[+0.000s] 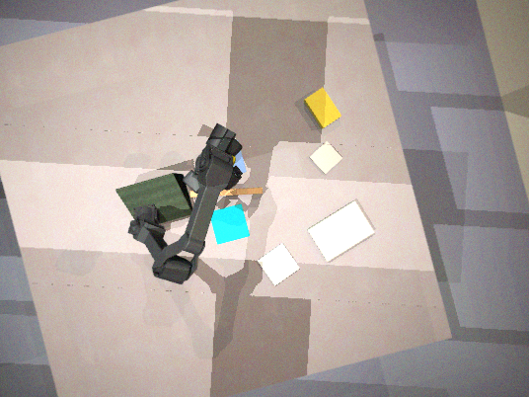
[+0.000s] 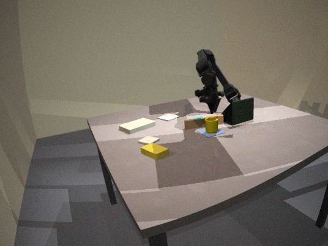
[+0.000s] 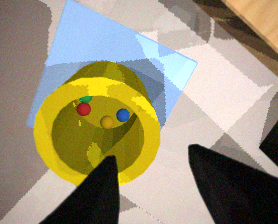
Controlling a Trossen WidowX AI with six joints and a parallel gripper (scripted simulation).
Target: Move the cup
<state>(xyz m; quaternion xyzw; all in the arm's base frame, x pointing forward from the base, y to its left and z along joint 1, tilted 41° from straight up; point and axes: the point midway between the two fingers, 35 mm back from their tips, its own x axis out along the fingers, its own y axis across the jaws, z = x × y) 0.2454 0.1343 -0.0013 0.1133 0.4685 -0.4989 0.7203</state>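
Now: the yellow cup 2 cm ahead of my gripper tip, 1 cm to the left of it and 6 cm below it. From my gripper tip the other things lie so: orange marble (2 cm ahead, 3 cm to the left, 8 cm below); then red marble (4 cm ahead, 3 cm to the left, 8 cm below); then light blue pad (2 cm ahead, 1 cm to the left, 11 cm below).
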